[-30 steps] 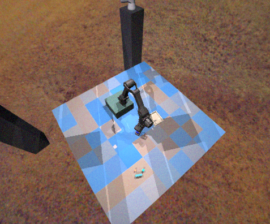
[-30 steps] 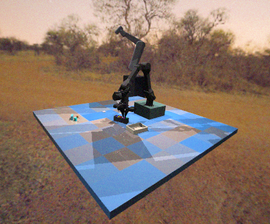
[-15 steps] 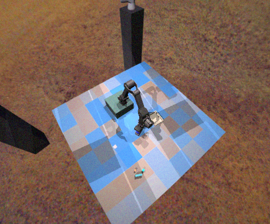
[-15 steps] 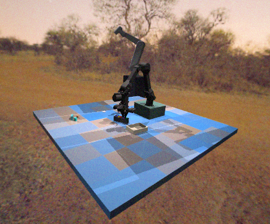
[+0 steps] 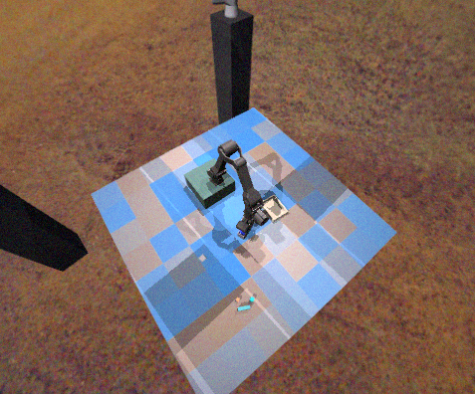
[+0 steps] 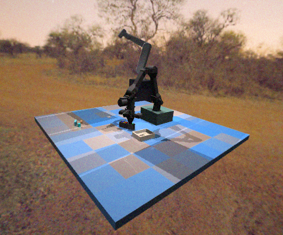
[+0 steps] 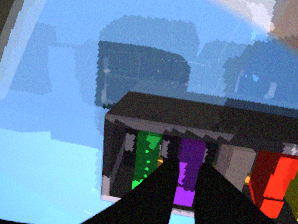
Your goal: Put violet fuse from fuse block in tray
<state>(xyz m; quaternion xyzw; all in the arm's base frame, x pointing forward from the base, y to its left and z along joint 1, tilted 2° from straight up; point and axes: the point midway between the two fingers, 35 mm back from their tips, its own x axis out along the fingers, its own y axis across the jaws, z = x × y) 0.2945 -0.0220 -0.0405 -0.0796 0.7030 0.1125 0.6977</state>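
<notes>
My gripper tip is now 20 mm to the right of the green fuse and 10 mm above it. Also, from my gripper tip: violet fuse 10 mm below; then beige tray 30 mm ahead, 170 mm to the left, 30 mm below; then white fuse 10 mm ahead, 20 mm to the right, 10 mm below.
</notes>
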